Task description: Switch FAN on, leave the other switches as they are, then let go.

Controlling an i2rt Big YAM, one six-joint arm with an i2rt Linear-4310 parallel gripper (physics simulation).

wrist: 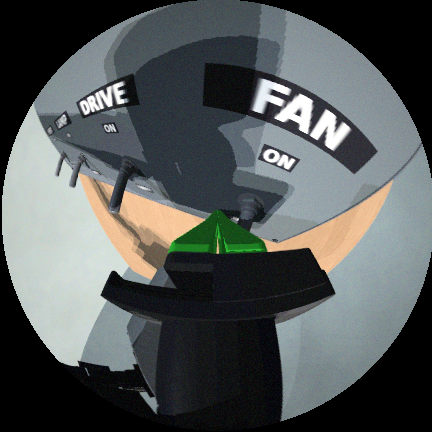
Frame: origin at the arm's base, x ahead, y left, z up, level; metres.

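Seen in the pictures: gripper, between the fingertips: (217, 214); arm's base, origin of its link: (144, 379).
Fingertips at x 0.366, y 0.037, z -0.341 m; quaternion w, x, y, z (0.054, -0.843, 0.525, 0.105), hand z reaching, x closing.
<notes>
Offsets run from my fingertips to a thing's top centre. "spot": to the spot under its first point. Level surfaces: height alone.
The FAN label @[0.101 m ahead, 0.001 m right, 0.052 m up] (302, 116) is at the upper right of the grey panel, with its ON mark @[spot: 0.079 m ahead, 0.007 m right, 0.035 m up] (279, 158) below it. The FAN switch @[spot: 0.040 m ahead, 0.013 m right, 0.024 m up] (249, 206) sits under that mark; its lever points down, away from the ON mark, and its lower part is hidden behind my fingertips. My gripper (217, 214) is shut and empty, its green tips close to the FAN lever, just left of it in view; whether they touch it I cannot tell.
The DRIVE switch @[spot: 0.000 m ahead, 0.094 m left, 0.033 m up] (120, 187) is to the left, its lever pointing down. Farther left are the LAMP switch @[spot: 0.029 m back, 0.210 m left, 0.030 m up] (77, 171) and another switch @[spot: 0.054 m back, 0.327 m left, 0.030 m up] (60, 164), levers down too. A wooden surface @[0.081 m down] (135, 215) lies beyond the panel's lower edge.
</notes>
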